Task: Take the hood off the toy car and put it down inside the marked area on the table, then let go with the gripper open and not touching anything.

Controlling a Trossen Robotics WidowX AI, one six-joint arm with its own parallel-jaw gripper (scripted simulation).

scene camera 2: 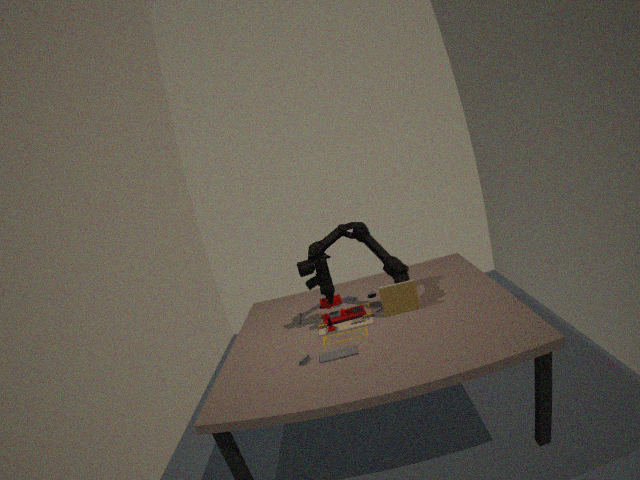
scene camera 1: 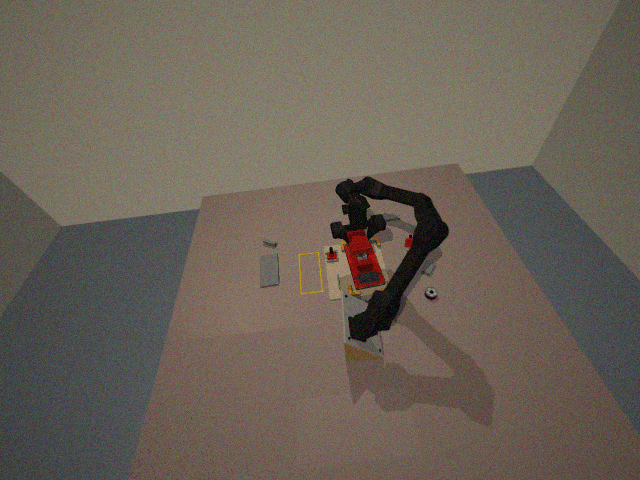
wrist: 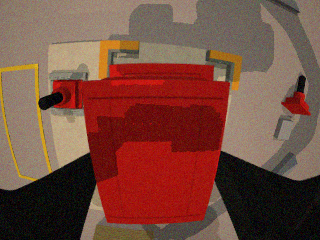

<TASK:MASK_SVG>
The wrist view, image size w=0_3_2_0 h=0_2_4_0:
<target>my gripper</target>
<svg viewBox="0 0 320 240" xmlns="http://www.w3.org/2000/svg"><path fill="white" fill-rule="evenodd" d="M91 153L80 156L79 159L73 160L72 163L63 165L57 171L53 171L53 173L51 172L49 175L41 177L41 179L24 185L24 187L7 191L7 189L0 188L0 240L80 240L81 233L83 233L81 231L83 231L85 219L87 219L89 204L91 204L92 195L95 193L97 185ZM220 151L219 167L217 167L215 173L215 183L225 204L224 207L227 208L228 215L231 217L233 225L235 225L233 228L235 228L237 239L320 240L320 175L309 177L308 180L305 179L303 181L291 180L288 177L265 171L264 168L261 169L256 167L255 164L237 159L236 156Z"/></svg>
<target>red hood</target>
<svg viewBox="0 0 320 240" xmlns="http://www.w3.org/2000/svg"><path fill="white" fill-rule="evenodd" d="M81 81L88 148L92 157L93 171L95 171L97 188L99 188L100 201L103 204L105 219L107 219L108 223L175 224L204 220L204 215L207 213L209 196L212 195L217 167L219 167L221 144L223 144L225 120L227 120L229 81L209 81L204 79L204 77L113 76L111 79L107 77L107 79Z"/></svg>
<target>red toy car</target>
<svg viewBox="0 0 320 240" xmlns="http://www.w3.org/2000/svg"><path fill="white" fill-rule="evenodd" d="M109 79L113 76L204 77L204 79L213 81L215 65L109 65L109 75L111 75Z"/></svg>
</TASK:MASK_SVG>
